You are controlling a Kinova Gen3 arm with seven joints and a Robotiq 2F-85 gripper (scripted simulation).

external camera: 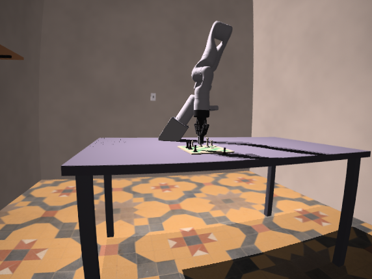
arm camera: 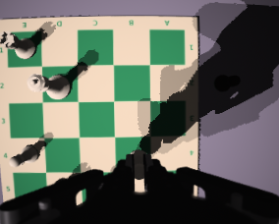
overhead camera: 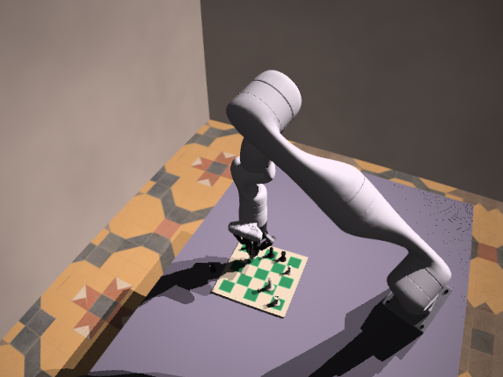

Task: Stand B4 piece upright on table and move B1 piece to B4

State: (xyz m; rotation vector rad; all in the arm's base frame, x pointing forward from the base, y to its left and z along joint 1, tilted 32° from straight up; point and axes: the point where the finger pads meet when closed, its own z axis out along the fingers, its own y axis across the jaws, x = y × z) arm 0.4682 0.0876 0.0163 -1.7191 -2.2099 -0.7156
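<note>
Now: the chessboard 5 cm behind my hand, 3 cm to the left of it and 5 cm below it. Round my hand: white piece 1 cm below.
</note>
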